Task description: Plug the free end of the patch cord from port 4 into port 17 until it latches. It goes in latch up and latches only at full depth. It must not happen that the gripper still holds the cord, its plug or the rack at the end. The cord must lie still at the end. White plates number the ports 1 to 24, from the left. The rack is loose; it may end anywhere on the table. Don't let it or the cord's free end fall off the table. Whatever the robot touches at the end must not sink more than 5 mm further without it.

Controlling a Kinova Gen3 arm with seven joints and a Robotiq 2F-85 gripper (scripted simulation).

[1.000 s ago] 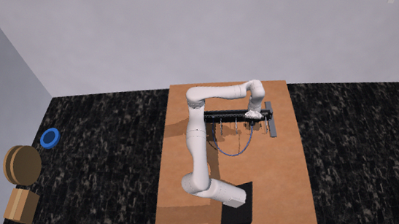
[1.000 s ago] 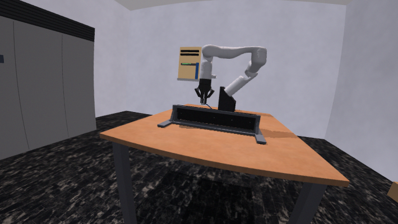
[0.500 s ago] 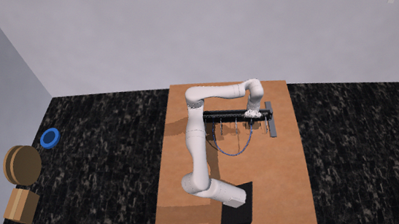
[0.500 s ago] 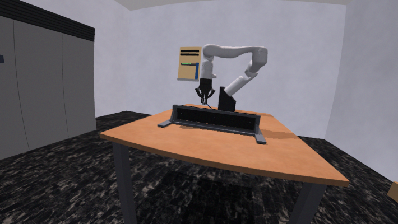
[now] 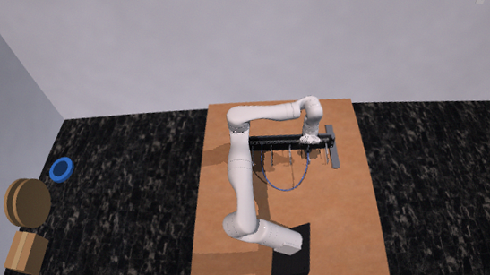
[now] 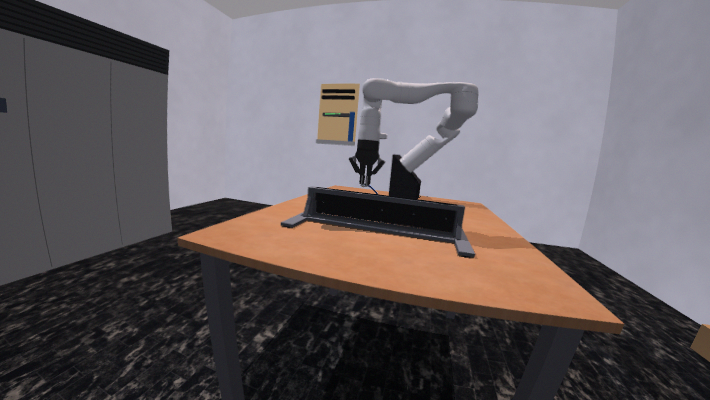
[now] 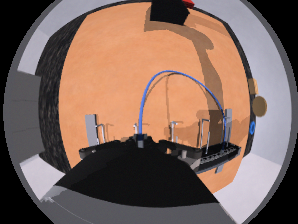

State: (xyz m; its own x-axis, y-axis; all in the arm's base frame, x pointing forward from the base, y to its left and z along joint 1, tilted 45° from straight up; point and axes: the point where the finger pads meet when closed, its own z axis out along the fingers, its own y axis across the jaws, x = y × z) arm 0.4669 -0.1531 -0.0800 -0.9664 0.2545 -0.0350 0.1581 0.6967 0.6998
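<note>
My hand is 10 mm short of the plug and 10 mm above it.
</note>
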